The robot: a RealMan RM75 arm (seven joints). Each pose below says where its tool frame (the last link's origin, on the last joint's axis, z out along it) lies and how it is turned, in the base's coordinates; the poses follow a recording.
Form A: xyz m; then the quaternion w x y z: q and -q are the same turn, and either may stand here.
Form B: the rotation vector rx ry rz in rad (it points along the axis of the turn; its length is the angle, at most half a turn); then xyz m. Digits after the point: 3 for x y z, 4 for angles.
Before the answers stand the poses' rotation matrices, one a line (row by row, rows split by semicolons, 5 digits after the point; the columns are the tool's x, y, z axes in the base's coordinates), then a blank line. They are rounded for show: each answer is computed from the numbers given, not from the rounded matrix.
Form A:
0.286 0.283 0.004 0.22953 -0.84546 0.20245 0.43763
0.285 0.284 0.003 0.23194 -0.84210 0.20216 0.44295
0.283 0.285 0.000 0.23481 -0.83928 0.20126 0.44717
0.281 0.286 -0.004 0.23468 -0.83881 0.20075 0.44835
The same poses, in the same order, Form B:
0.53498 -0.54323 -0.64707; -0.14143 -0.81266 0.56532; -0.83294 -0.21092 -0.51159
0.52585 -0.54595 -0.65224; -0.13500 -0.81067 0.56973; -0.83979 -0.21154 -0.50000
0.51906 -0.54783 -0.65609; -0.12783 -0.80872 0.57414; -0.84512 -0.21415 -0.48980
0.51736 -0.54722 -0.65794; -0.12635 -0.80925 0.57372; -0.84639 -0.21369 -0.48781

-2.3266 0.5571 1.2043 0.286 0.283 0.004
-2.3144 0.5556 1.2174 0.285 0.284 0.003
-2.3032 0.5523 1.2272 0.283 0.285 0.000
-2.3021 0.5510 1.2305 0.281 0.286 -0.004

